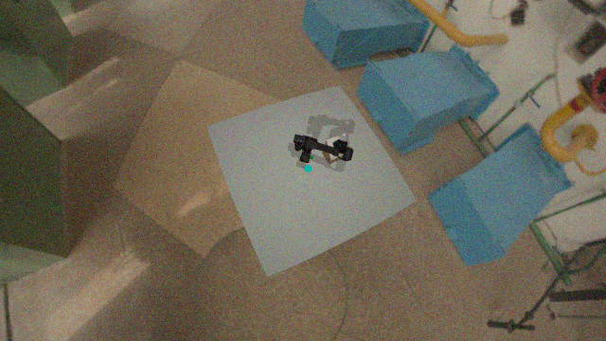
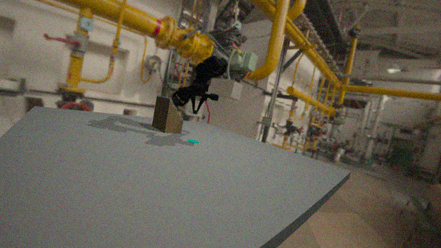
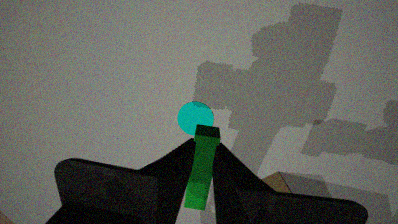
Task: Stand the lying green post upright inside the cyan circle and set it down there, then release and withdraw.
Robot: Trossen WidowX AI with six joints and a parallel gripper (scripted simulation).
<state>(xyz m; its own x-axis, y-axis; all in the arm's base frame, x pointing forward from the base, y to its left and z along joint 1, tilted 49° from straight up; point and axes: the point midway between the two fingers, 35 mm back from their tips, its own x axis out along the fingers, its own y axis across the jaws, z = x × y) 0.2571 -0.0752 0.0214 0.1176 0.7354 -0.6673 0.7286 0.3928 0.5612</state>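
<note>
Now: the cyan circle 150 mm below my gripper tip, 40 mm to the left of it and 20 mm behind it. From my gripper tip the other things lie so: green post 20 mm to the left, 10 mm behind.
</note>
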